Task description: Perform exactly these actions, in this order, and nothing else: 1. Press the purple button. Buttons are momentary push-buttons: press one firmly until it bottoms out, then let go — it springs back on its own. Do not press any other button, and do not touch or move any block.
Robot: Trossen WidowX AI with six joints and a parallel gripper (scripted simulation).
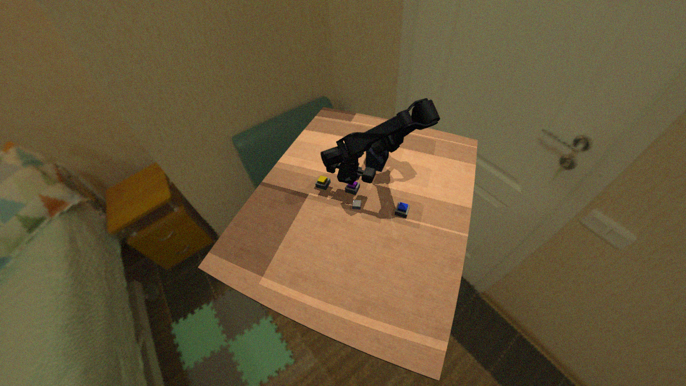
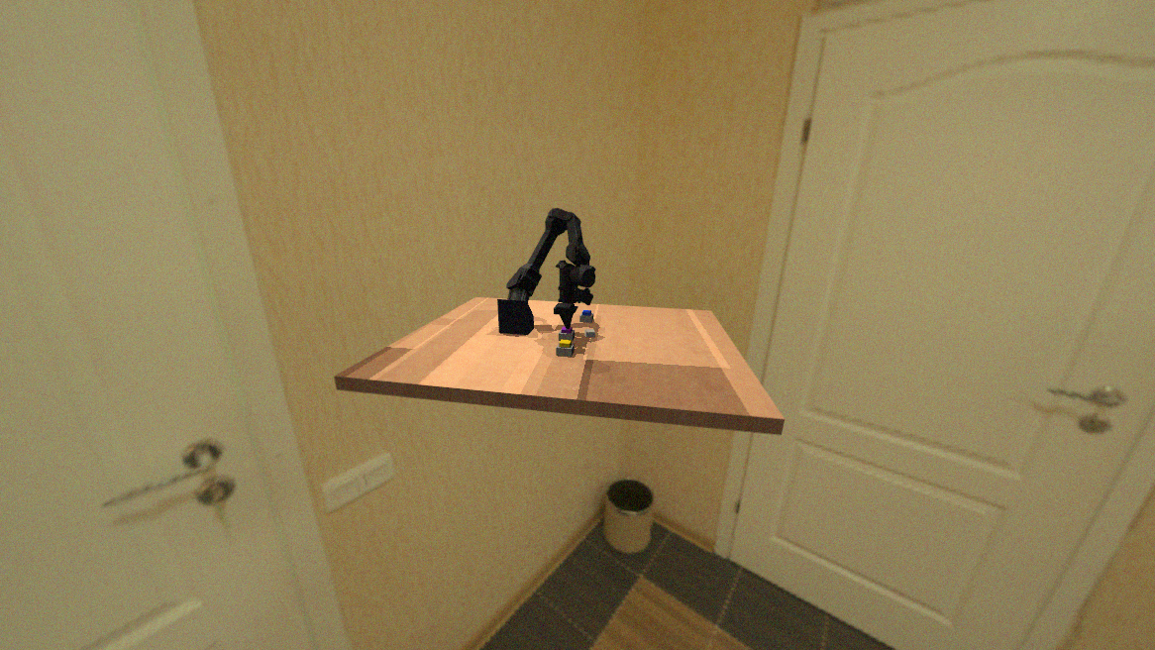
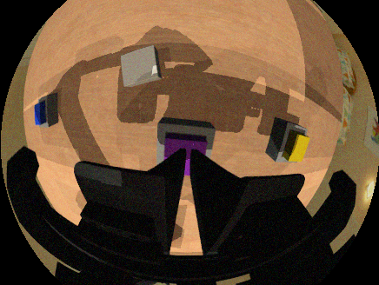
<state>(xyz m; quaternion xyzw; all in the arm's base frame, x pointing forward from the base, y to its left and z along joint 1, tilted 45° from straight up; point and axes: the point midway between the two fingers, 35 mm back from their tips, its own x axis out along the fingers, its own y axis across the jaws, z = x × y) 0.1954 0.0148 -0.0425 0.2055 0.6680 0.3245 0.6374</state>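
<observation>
The purple button lies 10 mm below my gripper tip. Round my gripper tip: blue button 230 mm to the left, 10 mm below; then small white block 60 mm ahead, 60 mm to the left, 30 mm below; then yellow button 30 mm ahead, 120 mm to the right, 10 mm below.
</observation>
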